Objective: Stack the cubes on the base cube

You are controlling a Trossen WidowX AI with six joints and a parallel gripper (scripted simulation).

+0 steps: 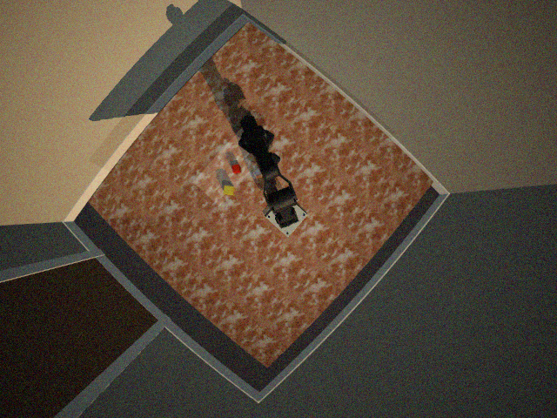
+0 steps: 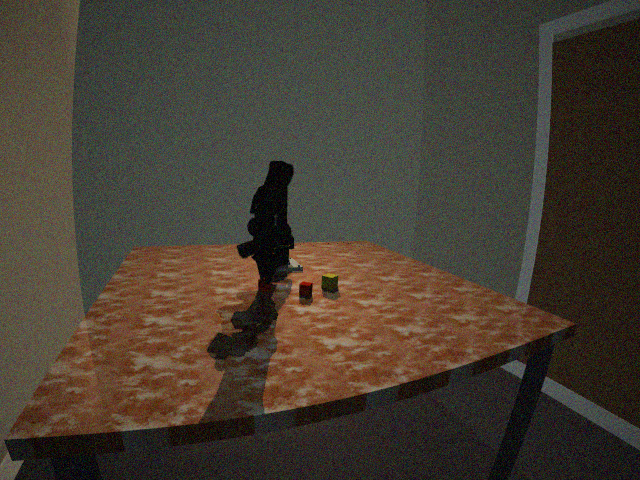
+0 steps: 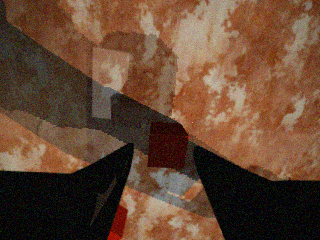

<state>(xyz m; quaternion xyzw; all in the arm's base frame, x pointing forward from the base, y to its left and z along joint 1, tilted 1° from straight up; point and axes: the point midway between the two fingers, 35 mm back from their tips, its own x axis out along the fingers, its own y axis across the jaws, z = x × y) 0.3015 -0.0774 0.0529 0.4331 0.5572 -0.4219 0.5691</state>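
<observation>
Right now the yellow base cube is 22 cm to the left of my gripper tip, 3 cm behind it and 1 cm below it. Also, from my gripper tip: red cube 13 cm to the left, 3 cm ahead, 1 cm below.
</observation>
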